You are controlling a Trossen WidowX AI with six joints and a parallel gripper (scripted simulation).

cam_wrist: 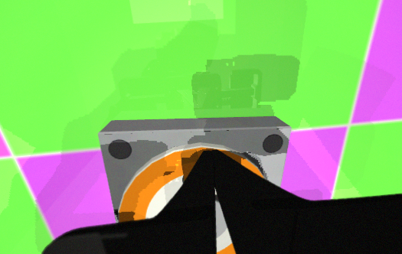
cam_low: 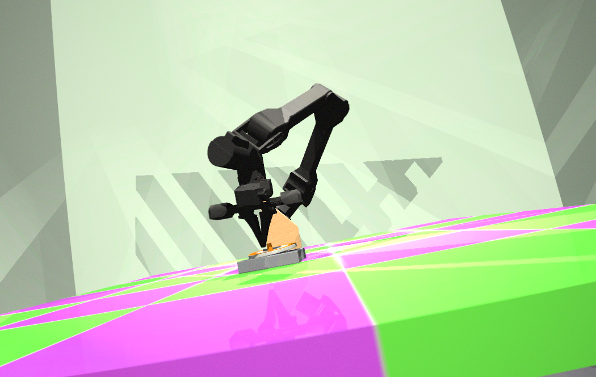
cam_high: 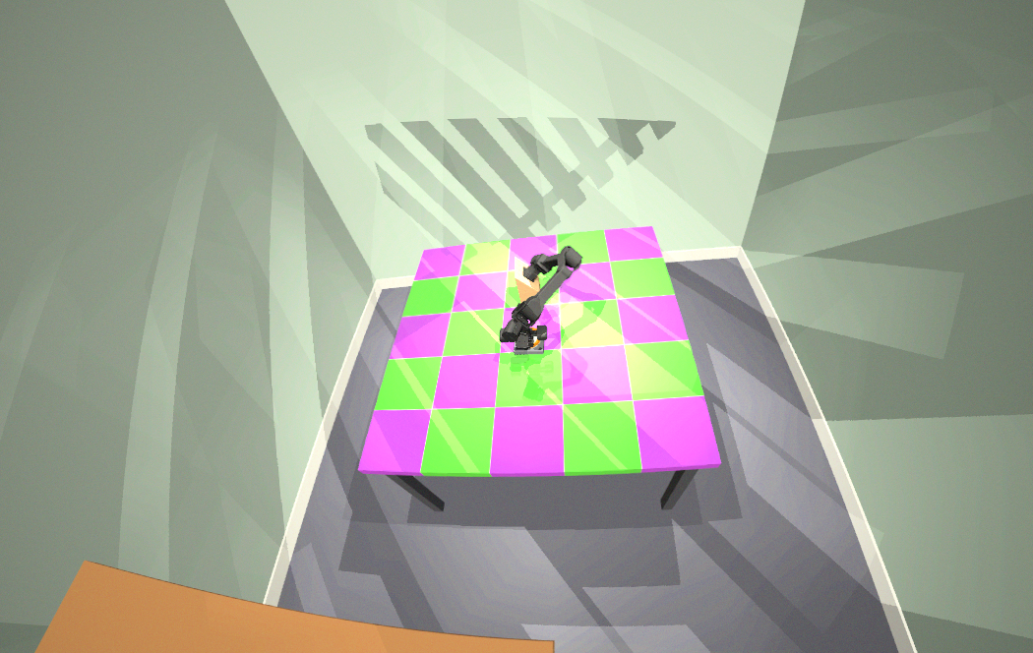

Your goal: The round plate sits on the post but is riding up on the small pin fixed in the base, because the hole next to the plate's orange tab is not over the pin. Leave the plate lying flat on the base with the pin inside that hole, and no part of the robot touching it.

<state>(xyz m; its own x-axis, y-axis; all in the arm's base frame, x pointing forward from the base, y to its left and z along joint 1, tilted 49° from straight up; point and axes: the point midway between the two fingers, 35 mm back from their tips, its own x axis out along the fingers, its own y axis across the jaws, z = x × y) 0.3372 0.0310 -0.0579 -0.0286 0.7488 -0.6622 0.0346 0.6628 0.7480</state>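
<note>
Now: gripper tip 30 mm past the round plate, 10 mm to the right of it and 10 mm above it.
</note>
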